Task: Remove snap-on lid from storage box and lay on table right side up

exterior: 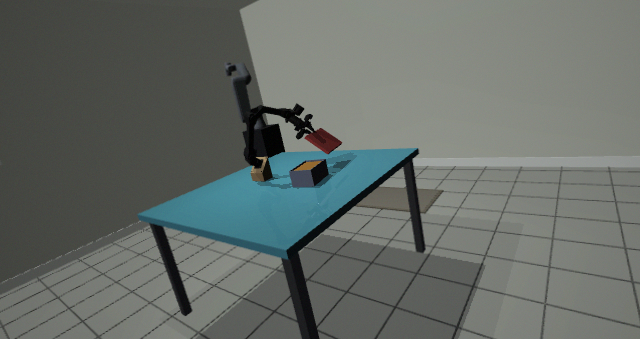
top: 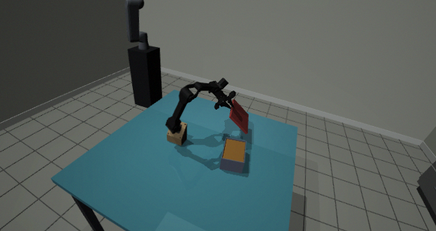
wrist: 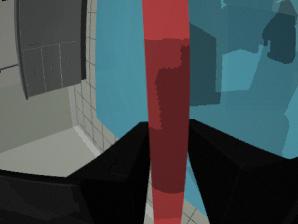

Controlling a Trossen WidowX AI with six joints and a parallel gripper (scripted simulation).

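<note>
The lid is 60 mm ahead of my gripper tip, 50 mm below it and 10 mm to the left of it. Round my gripper tip: storage box (270 mm to the right, 180 mm below, 100 mm ahead).
</note>
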